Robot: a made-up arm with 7 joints.
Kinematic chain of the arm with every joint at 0, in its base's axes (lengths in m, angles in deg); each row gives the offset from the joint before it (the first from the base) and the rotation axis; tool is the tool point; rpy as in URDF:
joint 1: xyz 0 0 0 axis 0.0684 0.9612 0.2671
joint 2: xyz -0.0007 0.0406 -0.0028 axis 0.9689 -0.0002 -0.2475
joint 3: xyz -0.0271 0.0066 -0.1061 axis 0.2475 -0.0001 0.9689
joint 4: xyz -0.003 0 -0.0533 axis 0.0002 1 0
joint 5: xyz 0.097 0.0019 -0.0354 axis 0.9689 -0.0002 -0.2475
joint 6: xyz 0.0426 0 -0.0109 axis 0.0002 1 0
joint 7: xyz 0.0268 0 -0.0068 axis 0.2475 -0.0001 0.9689
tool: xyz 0 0 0 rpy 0 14.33 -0.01
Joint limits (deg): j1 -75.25..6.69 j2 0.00..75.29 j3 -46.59..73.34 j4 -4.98..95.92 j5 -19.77..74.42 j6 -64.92..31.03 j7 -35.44..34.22
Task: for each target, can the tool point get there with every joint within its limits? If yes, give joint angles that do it. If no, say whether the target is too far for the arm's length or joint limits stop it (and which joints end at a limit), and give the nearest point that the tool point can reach.
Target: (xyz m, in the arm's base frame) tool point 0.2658 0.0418 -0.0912
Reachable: yes | joints -44.65 15.45 -2.85 15.45 10.04 -24.84 15.00
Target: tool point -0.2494 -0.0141 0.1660
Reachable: no: joint limits stop it (at a limit: joint 1, joint 2, joint 3, joint 4, joint 6) | nearest point -0.0178 0.2140 0.1292 | short by 0.327 m
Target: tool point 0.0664 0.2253 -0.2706
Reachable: yes | joints -14.03 33.27 15.77 74.88 41.41 -30.84 -29.10
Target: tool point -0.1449 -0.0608 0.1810
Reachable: no: joint limits stop it (at a limit: joint 1, joint 2, joint 4, joint 6) | nearest point 0.0165 0.1939 0.1557 | short by 0.303 m
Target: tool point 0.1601 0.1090 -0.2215
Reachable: yes | joints -17.84 37.88 -31.54 28.13 -9.88 -53.14 -2.90
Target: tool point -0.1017 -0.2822 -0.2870
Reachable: no: too far | nearest point -0.0065 -0.0716 -0.2634 | short by 0.232 m
